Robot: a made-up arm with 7 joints.
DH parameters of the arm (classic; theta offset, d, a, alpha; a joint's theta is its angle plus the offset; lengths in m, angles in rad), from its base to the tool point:
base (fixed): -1.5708 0.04 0 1.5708
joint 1: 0 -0.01 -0.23 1.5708
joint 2: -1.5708 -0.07 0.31 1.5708
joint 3: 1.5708 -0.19 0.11 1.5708
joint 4: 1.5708 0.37 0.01 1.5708
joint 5: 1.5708 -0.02 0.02 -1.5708
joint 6: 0 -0.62 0.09 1.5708
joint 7: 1.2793 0 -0.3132 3.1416
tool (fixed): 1.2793 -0.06 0 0
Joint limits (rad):
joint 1: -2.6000..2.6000
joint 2: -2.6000..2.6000
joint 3: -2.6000..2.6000
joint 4: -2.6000..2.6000
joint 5: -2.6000..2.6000
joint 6: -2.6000..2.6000
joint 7: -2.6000..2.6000
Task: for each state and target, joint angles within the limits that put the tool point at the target. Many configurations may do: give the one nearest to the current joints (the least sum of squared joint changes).
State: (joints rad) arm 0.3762 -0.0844 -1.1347 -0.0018 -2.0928 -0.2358 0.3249
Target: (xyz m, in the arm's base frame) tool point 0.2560 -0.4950 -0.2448
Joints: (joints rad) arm 0.3371 0.0291 -1.1116 0.0206 -2.1415 -0.2437 0.3265
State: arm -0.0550 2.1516 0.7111 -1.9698 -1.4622 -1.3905 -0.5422
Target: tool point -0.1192 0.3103 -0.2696
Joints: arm 0.2336 1.7280 0.2609 -2.2122 -1.1891 -1.3664 -0.9111
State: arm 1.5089 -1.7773 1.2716 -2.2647 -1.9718 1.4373 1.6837
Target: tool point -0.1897 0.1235 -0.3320
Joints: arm 1.9019 -1.4668 1.2984 -2.0625 -2.0801 1.3001 1.9828
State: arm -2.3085 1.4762 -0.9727 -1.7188 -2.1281 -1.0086 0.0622
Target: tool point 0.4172 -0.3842 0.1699
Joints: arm -2.2110 1.4723 -1.0162 -2.4176 -2.5979 -1.0711 -0.1020
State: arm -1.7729 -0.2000 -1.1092 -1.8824 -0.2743 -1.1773 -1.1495
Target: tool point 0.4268 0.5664 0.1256
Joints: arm -1.7179 0.0416 -0.4737 -1.9472 -0.6839 -1.0589 -0.9434
